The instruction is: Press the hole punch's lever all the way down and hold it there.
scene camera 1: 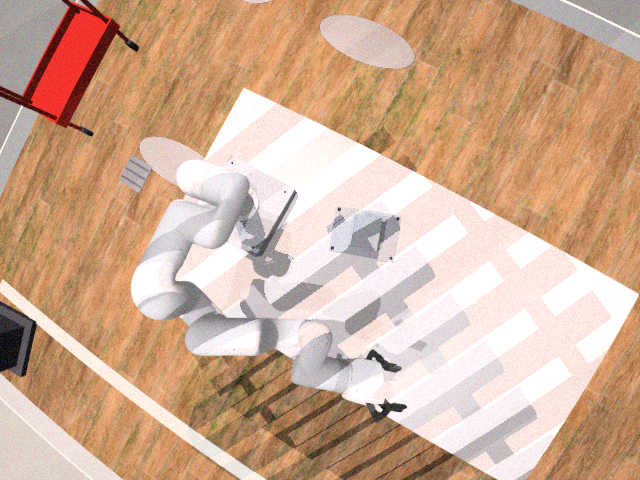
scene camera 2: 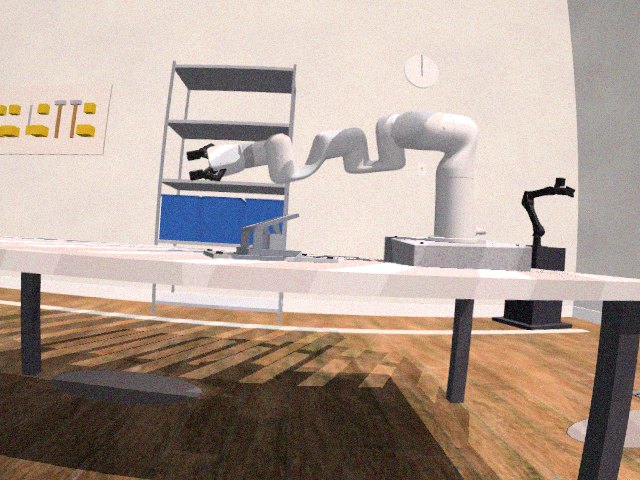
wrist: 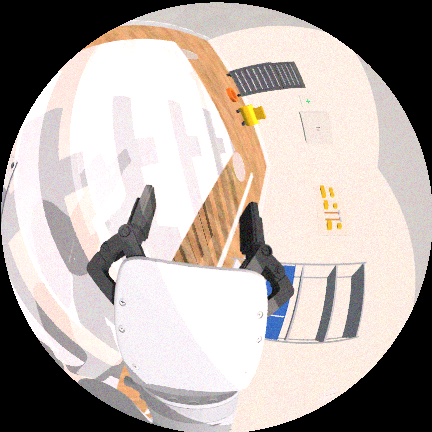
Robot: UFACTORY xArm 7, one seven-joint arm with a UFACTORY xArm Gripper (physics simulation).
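Seen in the pictures: gripper, fingertip midpoint: (scene camera 1: 401,387) (scene camera 2: 188,166) (wrist: 199,201); arm's base, link origin: (scene camera 2: 452,241).
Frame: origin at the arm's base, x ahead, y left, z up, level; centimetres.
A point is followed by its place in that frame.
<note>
The grey hole punch (scene camera 1: 342,235) (scene camera 2: 264,254) stands on the white table (scene camera 1: 444,196) @(z -6.1, x 69.3, y 24.8 cm) (scene camera 2: 155,268) @(z -7.2, x 64.4, y 28.9 cm). Its lever (scene camera 2: 279,220) @(z 1.5, x 44.5, y 8.7 cm) is raised and slopes upward toward the robot's base in scene camera 2. My gripper (scene camera 1: 400,387) @(z 18.2, x 65.9, y -34.4 cm) (scene camera 2: 191,164) @(z 18.2, x 65.9, y -34.4 cm) (wrist: 199,201) @(z 18.2, x 65.9, y -34.4 cm) is open, with its two black fingers wide apart and no object between them. It is high above the table and off to one side of the hole punch, near the table's long edge in scene camera 1, and it does not touch the lever. The hole punch cannot be made out clearly in the wrist view.
The arm's base box (scene camera 1: 266,178) @(z -1.1, x 5.5, y 11.7 cm) (scene camera 2: 465,254) @(z -3.1, x 5.4, y 13.3 cm) stands on the table beside the hole punch. Beyond the table are a shelf unit (scene camera 2: 232,77) (wrist: 356,300) with blue bins (scene camera 2: 222,219), a red cart (scene camera 1: 69,67) and a small black arm (scene camera 2: 529,206) on a pedestal.
</note>
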